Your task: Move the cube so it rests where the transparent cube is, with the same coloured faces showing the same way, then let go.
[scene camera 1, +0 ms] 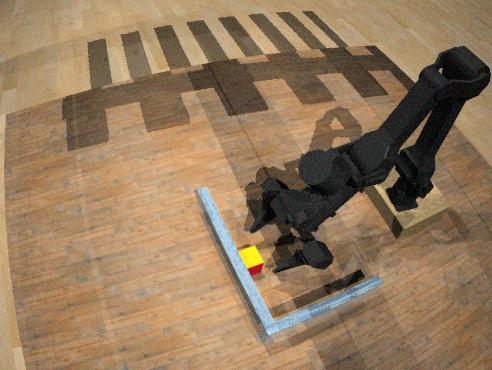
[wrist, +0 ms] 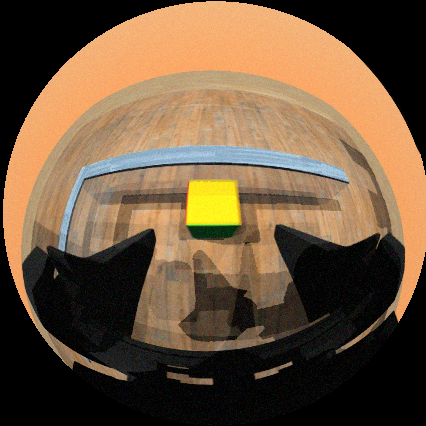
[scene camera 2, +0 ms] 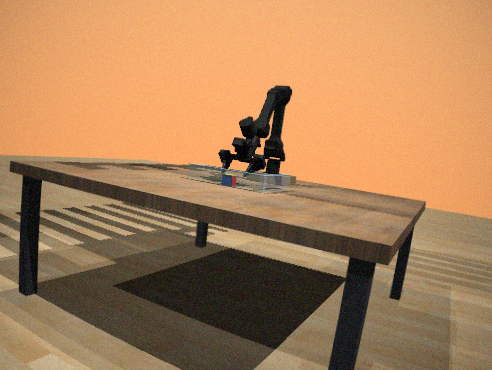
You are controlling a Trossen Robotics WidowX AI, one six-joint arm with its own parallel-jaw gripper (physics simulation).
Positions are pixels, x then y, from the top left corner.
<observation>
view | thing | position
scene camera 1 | my gripper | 262,251
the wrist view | my gripper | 215,233
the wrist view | L-shaped rail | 161,174
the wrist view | transparent cube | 207,216
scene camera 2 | my gripper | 232,174
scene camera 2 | L-shaped rail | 253,182
</observation>
